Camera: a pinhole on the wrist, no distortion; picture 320 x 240 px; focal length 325.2 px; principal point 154.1 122.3 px. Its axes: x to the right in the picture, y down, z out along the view. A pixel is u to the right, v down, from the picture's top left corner.
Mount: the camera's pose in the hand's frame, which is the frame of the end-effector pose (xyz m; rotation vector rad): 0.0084 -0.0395 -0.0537 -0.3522 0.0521 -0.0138
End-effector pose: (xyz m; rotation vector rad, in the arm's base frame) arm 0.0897 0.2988 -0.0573 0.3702 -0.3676 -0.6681
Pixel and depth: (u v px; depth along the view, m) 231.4 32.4 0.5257
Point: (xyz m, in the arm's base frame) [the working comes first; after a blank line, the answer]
In the camera's frame: 0.1250 -0.1453 0.5257

-0.0057 0.0930 0.3985
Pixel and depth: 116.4 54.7 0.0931
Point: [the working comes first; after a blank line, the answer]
In the camera's frame: -0.0108 -0.0194 0.0931

0.0602 0.2701 -0.0325
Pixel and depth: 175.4 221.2 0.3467
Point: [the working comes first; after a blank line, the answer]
In the camera's frame: 0.0227 0.1054 0.3467

0.1168 0.3459 0.2360
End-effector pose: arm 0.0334 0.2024 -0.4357 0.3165 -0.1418 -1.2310
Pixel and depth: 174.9 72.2 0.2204
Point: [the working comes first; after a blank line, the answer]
In the camera's frame: 0.0141 -0.0340 0.2204

0.0033 0.1452 -0.2812
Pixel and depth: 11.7 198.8 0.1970
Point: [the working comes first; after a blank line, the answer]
In the camera's frame: -0.0863 0.0463 0.1970

0.0449 0.2682 -0.2954
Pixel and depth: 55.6 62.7 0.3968
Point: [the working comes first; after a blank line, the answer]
In the camera's frame: -0.1202 -0.0727 0.3968

-0.0644 0.2410 -0.0892
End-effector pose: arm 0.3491 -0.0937 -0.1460 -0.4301 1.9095 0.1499
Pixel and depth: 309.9 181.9 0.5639
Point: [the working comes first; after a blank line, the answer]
In the camera's frame: 0.2702 0.1033 0.5639

0.5349 0.1945 -0.6146
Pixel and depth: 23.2 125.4 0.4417
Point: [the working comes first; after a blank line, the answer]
In the camera's frame: -0.1778 0.0042 0.4417

0.6728 0.1627 -0.1614
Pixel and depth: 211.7 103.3 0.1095
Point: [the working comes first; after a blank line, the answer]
In the camera's frame: 0.0194 -0.0064 0.1095

0.3855 -0.0935 -0.1949
